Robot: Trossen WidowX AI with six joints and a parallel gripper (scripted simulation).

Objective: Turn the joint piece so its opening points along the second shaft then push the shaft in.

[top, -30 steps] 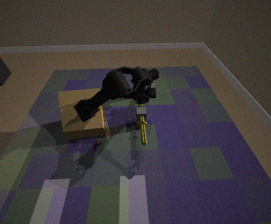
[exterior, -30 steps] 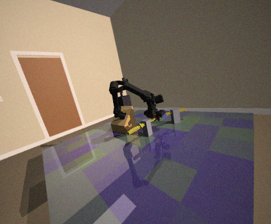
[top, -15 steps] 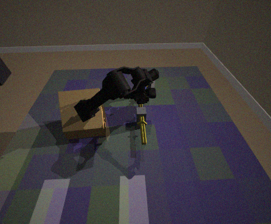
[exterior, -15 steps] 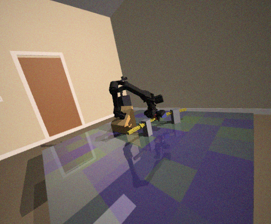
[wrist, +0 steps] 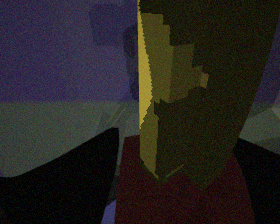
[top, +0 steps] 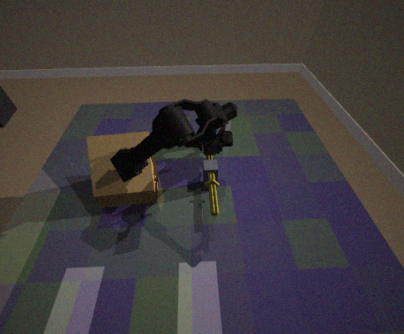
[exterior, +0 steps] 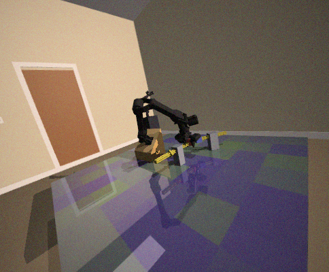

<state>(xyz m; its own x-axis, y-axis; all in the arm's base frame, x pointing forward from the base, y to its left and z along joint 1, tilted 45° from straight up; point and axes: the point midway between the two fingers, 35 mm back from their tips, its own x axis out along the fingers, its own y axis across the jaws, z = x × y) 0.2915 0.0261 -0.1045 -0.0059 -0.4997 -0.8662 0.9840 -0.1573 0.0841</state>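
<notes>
Now: the dark red joint piece 4 cm above my gripper tip and 1 cm to the left of it.
</notes>
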